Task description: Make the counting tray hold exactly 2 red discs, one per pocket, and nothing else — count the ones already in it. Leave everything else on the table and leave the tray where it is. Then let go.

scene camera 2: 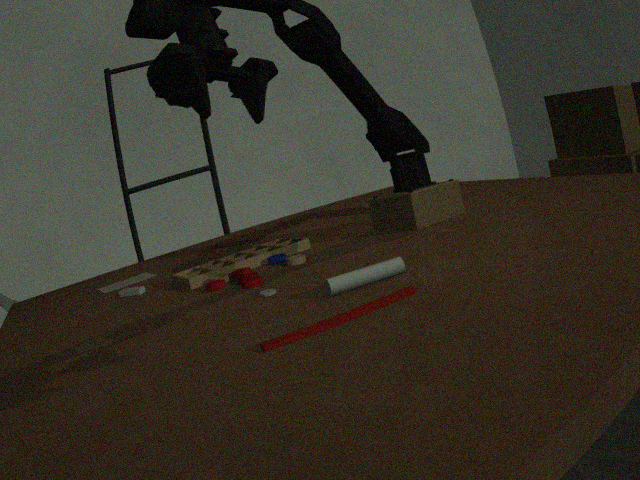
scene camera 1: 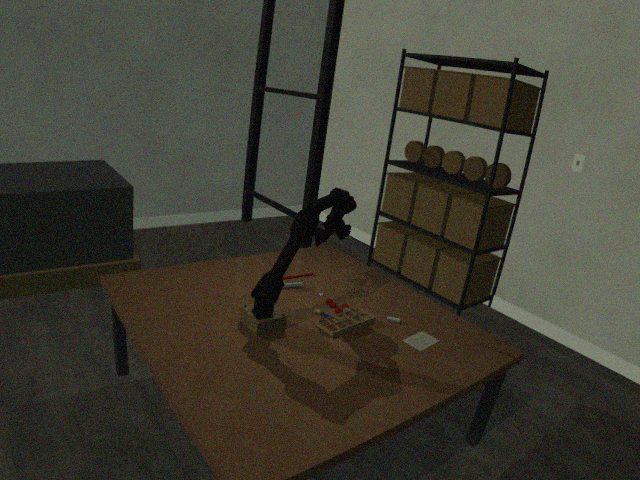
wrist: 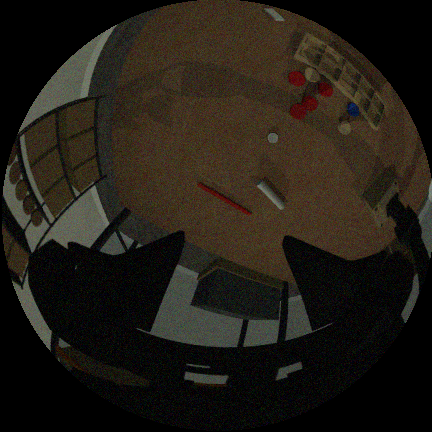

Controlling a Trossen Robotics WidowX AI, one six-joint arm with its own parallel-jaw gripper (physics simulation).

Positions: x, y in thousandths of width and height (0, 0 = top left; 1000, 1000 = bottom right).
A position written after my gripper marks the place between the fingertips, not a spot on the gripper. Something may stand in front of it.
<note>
My gripper (scene camera 2: 366, 249) is open and holds nothing. The table carries a wooden counting tray (scene camera 2: 309, 576) and a red rod (scene camera 2: 515, 674).
My gripper shows as well in the wrist view (wrist: 543, 552).
</note>
